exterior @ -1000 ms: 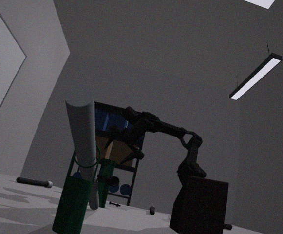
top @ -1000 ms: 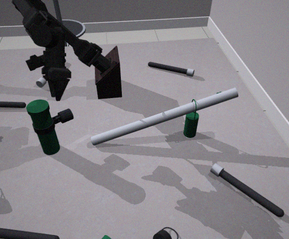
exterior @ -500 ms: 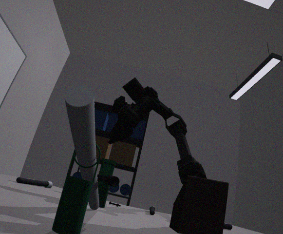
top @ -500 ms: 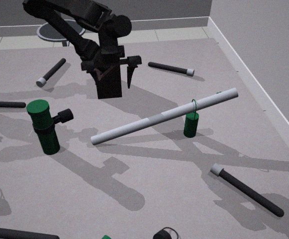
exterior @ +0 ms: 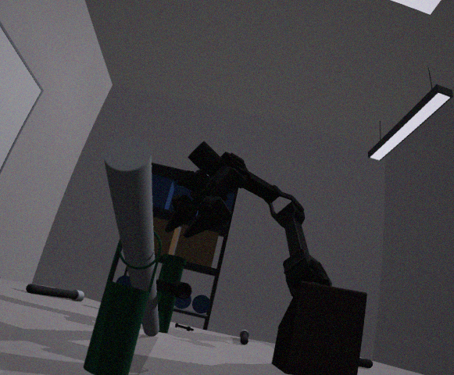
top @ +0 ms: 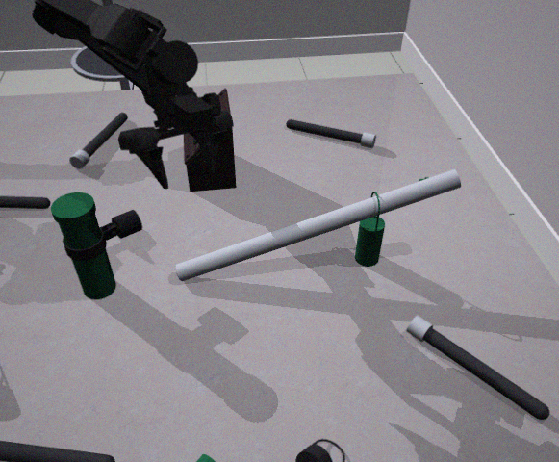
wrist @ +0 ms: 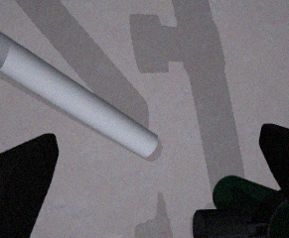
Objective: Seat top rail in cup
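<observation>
The dark rail-end cup is 140 mm to the right of my gripper tip, 110 mm below it and 20 mm behind it. From my gripper tip the other things lie so: small bolt (420 mm to the right, 220 mm below, 20 mm behind); small green post (330 mm to the left, 130 mm below, 30 mm behind).
</observation>
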